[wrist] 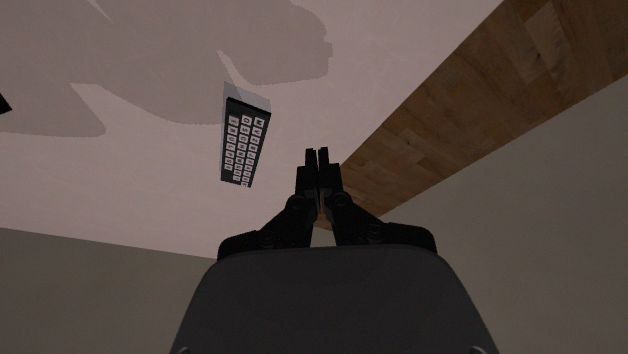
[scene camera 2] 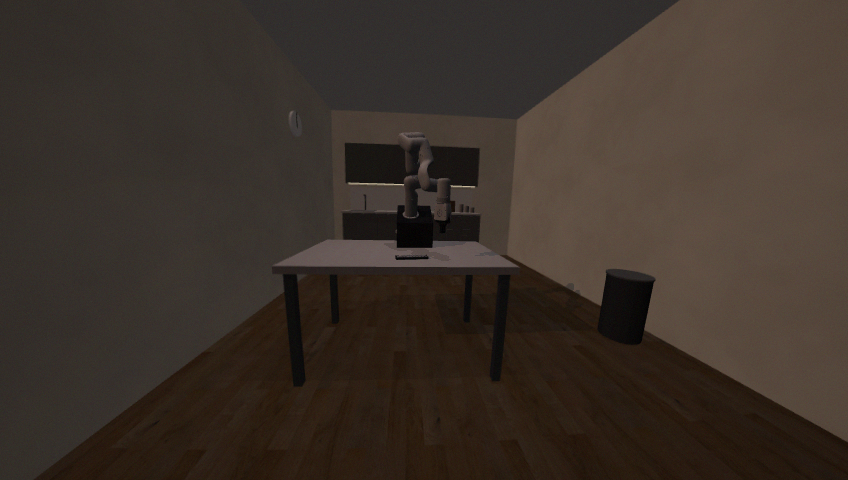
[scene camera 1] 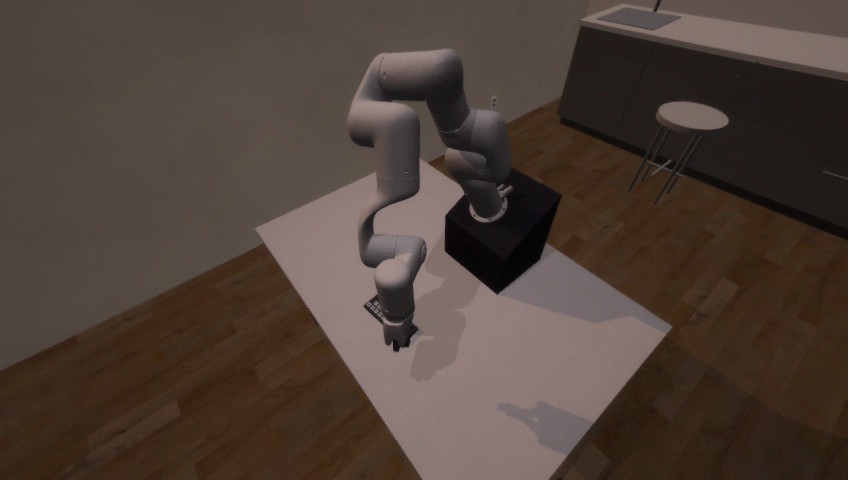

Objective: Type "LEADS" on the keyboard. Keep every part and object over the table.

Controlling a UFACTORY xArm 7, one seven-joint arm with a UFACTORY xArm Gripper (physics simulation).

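Seen in the pictures: gripper, between the fingertips: (wrist: pixel 318 161) (scene camera 2: pixel 442 232) (scene camera 1: pixel 403 343); arm's base, origin of its link: (scene camera 2: pixel 410 215) (scene camera 1: pixel 488 206).
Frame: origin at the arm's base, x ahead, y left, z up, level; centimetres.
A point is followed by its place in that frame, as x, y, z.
Observation:
A dark keyboard (scene camera 1: pixel 374 306) {45.4, 3.6, -22.8} (scene camera 2: pixel 411 257) {45.2, 10.1, -22.6} (wrist: pixel 243 150) {42.1, 11.0, -22.4} with white letter keys in three rows lies flat on the white table (scene camera 1: pixel 309 237) {57.3, -40.6, -23.9} (scene camera 2: pixel 351 255) {44.2, -28.5, -23.9} (wrist: pixel 150 200) {32.3, -23.1, -23.9}. In the wrist view its keys are small; M and O show at its upper end, and several other letters are hard to read. My gripper (scene camera 1: pixel 400 346) {44.2, 28.0, -7.2} (scene camera 2: pixel 442 230) {44.2, 28.0, -7.2} (wrist: pixel 318 161) {44.2, 28.0, -7.2} is shut and empty, its black fingertips close together. It hangs well above the table, apart from the keyboard. In scene camera 1 the gripper and wrist hide part of the keyboard.
The arm stands on a black box (scene camera 1: pixel 499 249) {5.1, 14.5, -4.4} (scene camera 2: pixel 414 233) {8.9, 4.8, -13.0} at the table's back side. The table edge borders the wood floor (wrist: pixel 450 125) to the right in the wrist view. A stool (scene camera 1: pixel 692 117), a kitchen counter (scene camera 1: pixel 743 38) and a bin (scene camera 2: pixel 625 306) stand away from the table.

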